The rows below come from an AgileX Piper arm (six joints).
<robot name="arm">
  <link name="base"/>
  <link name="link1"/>
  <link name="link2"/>
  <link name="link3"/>
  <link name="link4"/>
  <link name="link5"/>
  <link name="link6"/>
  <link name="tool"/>
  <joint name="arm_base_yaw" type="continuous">
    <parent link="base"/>
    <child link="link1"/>
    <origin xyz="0 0 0.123"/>
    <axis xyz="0 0 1"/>
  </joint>
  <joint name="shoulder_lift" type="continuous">
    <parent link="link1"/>
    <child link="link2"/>
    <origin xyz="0 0 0"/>
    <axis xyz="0 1 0"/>
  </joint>
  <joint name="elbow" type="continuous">
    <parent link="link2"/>
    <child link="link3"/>
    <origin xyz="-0.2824 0 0.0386"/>
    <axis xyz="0 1 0"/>
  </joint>
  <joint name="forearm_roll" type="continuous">
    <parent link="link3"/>
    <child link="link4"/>
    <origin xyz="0.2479 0 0.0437"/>
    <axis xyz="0.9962 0 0.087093"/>
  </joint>
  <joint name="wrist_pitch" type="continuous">
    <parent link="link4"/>
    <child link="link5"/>
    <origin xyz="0 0 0"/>
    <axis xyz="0 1 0"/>
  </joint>
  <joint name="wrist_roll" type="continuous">
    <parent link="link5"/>
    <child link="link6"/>
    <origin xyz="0.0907 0 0.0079"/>
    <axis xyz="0.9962 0 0.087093"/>
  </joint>
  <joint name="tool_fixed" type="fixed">
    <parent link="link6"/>
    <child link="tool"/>
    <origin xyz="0 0 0" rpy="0 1.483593 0"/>
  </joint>
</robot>
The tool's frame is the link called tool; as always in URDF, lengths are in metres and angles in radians. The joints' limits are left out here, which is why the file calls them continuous.
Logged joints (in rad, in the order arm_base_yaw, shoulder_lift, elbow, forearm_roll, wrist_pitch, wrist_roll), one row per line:
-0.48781 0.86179 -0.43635 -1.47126 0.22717 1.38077
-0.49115 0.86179 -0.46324 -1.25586 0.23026 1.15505
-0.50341 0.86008 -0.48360 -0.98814 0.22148 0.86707
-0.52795 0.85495 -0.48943 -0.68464 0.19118 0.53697
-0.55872 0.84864 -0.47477 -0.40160 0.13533 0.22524
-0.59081 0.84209 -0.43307 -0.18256 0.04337 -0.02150
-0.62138 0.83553 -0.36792 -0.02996 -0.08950 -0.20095
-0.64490 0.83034 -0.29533 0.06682 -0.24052 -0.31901
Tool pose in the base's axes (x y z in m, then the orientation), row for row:
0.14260 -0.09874 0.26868 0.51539 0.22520 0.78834 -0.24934
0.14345 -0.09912 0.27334 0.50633 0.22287 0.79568 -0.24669
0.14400 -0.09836 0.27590 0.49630 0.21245 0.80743 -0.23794
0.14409 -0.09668 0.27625 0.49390 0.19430 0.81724 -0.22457
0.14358 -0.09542 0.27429 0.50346 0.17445 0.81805 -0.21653
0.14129 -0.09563 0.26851 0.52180 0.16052 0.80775 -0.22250
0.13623 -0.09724 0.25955 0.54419 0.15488 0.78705 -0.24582
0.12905 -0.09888 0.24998 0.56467 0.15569 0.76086 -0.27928
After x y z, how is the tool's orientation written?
As a quaternion, w x y z.
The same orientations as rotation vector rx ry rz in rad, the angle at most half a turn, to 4 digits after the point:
0.5410 1.8938 -0.5990
0.5375 1.9190 -0.5950
0.5146 1.9558 -0.5764
0.4711 1.9817 -0.5445
0.4213 1.9754 -0.5229
0.3846 1.9351 -0.5330
0.3675 1.8676 -0.5833
0.3663 1.7899 -0.6570

